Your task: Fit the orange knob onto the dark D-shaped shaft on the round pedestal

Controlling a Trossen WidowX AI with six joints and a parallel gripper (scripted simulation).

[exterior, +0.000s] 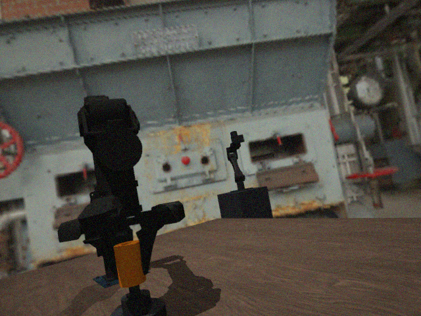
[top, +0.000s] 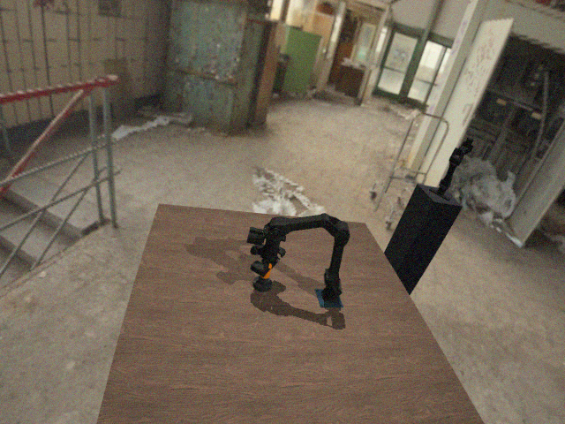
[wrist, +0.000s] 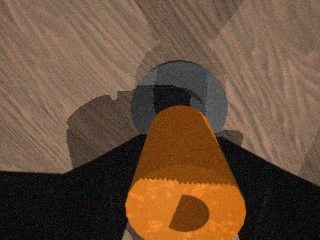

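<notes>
My gripper tip is now 20 mm below the orange knob. From my gripper tip the other things lie so: dark round pedestal 40 mm below.
</notes>
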